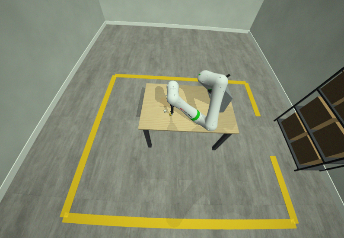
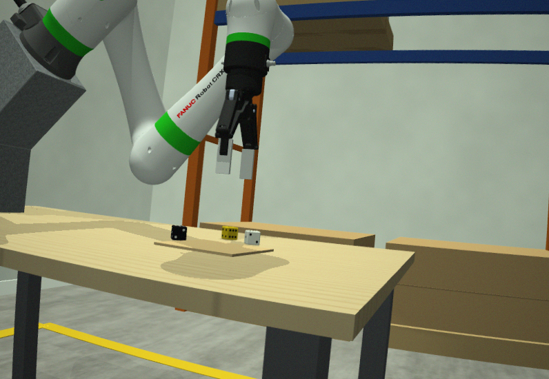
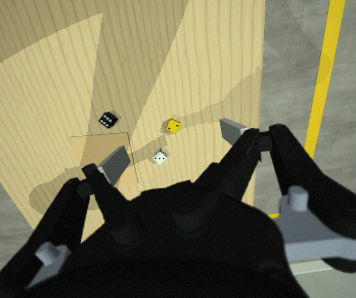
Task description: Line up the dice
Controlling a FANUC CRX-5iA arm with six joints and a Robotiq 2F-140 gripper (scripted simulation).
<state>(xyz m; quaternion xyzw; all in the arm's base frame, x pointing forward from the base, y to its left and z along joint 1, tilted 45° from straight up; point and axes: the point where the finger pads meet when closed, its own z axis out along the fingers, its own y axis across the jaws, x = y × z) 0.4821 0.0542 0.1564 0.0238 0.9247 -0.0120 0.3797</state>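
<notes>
The yellow die is 12 cm below my hand. Round my hand: black die 6 cm behind, 13 cm to the right, 12 cm below; then tan mat 3 cm ahead, 19 cm to the right, 13 cm below; then white die 6 cm ahead, 6 cm to the right, 12 cm below.
</notes>
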